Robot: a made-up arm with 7 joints. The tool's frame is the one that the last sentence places.
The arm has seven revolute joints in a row. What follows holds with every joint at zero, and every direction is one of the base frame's.
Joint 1 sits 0.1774 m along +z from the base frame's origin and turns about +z.
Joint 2 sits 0.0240 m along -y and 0.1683 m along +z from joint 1 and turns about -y.
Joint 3 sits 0.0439 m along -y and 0.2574 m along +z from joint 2 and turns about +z.
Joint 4 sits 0.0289 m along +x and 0.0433 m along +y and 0.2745 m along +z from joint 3 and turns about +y.
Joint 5 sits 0.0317 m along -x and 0.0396 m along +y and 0.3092 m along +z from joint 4 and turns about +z.
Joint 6 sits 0.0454 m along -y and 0.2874 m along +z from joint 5 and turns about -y.
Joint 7 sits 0.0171 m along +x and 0.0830 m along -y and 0.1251 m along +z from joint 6 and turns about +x.
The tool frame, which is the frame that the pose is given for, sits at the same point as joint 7; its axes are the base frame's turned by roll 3.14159, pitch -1.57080 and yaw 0.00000 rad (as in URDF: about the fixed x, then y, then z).
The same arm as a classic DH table. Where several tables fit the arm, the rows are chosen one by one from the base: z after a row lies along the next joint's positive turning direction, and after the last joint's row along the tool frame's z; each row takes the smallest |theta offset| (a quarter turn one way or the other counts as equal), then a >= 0, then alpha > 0; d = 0 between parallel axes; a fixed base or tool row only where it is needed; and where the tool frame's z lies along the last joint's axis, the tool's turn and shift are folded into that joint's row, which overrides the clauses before.
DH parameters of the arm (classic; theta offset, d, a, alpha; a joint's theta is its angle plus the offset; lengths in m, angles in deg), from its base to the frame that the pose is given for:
joint 1: 0 0.3457 0 90
joint 2: 0 0.0679 0 -90
joint 3: 0 0.5319 0.0289 -90
joint 4: 0 0.0829 -0.0317 90
joint 5: 0 0.5966 0 90
joint 6: 90 0.1284 0.1251 90
joint 7: 0 0.0171 0 0

